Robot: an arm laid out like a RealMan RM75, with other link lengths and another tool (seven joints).
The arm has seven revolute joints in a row. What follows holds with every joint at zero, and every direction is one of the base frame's.
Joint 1 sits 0.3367 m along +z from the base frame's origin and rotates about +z.
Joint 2 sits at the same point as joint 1 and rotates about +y.
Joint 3 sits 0.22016 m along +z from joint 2 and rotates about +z.
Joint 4 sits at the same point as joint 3 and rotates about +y.
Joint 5 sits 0.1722 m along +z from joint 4 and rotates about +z.
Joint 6 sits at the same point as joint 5 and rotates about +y.
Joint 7 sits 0.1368 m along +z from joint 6 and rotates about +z.
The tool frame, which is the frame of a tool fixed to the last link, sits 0.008 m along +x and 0.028 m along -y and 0.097 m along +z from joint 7; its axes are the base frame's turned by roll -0.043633, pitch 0 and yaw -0.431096 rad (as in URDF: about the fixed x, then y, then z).
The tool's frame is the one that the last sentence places.
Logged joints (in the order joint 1, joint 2, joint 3, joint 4, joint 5, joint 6, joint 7), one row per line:
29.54 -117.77 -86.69 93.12 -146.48 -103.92 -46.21
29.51 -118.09 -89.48 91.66 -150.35 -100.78 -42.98
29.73 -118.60 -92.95 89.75 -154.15 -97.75 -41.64
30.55 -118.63 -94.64 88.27 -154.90 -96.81 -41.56
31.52 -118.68 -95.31 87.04 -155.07 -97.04 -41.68
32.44 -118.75 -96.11 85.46 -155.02 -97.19 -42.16
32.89 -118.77 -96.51 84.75 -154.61 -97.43 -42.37
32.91 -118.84 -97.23 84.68 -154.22 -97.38 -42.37
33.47 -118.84 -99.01 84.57 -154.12 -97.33 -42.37
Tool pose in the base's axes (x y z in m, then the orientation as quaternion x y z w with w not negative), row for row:
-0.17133 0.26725 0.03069 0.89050 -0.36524 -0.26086 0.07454
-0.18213 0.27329 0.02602 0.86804 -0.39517 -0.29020 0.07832
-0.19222 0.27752 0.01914 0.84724 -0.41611 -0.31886 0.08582
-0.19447 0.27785 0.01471 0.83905 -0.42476 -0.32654 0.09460
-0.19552 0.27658 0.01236 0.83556 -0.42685 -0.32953 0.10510
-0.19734 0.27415 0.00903 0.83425 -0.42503 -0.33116 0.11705
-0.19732 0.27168 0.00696 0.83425 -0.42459 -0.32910 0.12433
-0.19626 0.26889 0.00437 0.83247 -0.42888 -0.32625 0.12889
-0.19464 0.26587 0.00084 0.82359 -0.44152 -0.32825 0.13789
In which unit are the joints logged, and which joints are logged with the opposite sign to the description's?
The joints are logged in degrees. Opposite sign: joint 1, joint 3, joint 5, joint 6.
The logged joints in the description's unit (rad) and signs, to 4 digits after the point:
-0.5156 -2.0555 1.5130 1.6253 2.5566 1.8137 -0.8065
-0.5150 -2.0611 1.5617 1.5998 2.6241 1.7589 -0.7501
-0.5189 -2.0700 1.6223 1.5664 2.6904 1.7061 -0.7268
-0.5332 -2.0705 1.6518 1.5406 2.7035 1.6897 -0.7254
-0.5501 -2.0714 1.6635 1.5191 2.7065 1.6937 -0.7275
-0.5662 -2.0726 1.6774 1.4916 2.7056 1.6963 -0.7358
-0.5740 -2.0729 1.6844 1.4792 2.6985 1.7005 -0.7395
-0.5744 -2.0741 1.6970 1.4779 2.6916 1.6996 -0.7395
-0.5842 -2.0741 1.7281 1.4760 2.6899 1.6987 -0.7395

